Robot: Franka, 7 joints.
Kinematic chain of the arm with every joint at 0, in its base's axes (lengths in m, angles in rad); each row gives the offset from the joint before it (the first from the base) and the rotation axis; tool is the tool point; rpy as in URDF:
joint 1: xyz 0 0 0.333 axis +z
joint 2: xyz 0 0 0 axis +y
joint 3: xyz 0 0 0.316 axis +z
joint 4: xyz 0.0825 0 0 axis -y
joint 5: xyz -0.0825 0 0.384 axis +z
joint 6: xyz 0 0 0 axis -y
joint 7: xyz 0.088 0 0 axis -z
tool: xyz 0 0 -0.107 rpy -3.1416 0 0
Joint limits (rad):
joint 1: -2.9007..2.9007
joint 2: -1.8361..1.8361
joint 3: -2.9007..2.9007
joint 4: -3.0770..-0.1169
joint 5: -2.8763..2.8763
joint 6: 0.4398..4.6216
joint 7: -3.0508..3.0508
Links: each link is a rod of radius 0.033 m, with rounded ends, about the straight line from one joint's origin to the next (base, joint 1, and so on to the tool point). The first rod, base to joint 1, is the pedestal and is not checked.
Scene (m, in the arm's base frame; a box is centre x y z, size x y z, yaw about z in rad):
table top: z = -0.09
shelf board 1: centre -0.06 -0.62 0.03 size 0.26 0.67 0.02 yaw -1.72
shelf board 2: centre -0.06 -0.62 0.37 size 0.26 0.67 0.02 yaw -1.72
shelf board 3: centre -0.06 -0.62 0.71 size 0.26 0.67 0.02 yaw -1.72
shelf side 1: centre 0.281 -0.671 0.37 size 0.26 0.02 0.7 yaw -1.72
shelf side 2: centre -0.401 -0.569 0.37 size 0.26 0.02 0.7 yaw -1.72
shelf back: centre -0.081 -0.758 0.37 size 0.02 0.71 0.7 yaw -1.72
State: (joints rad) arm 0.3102 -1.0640 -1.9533 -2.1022 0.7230 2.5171 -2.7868
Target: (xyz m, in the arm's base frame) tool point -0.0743 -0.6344 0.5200
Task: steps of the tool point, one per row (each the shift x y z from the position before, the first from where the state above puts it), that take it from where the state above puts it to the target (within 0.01 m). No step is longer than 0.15 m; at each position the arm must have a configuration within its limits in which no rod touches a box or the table.
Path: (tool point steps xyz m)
1: 0.0069 0.1026 -0.0029
2: 0.0249 0.1095 0.0029
3: 0.0127 -0.0325 0.0953
4: -0.0077 -0.0054 0.1098
5: -0.0259 0.0285 0.1130
6: -0.0179 -0.1030 -0.0166
7: -0.0134 -0.0888 -0.0071
8: -0.0080 -0.0699 0.0237

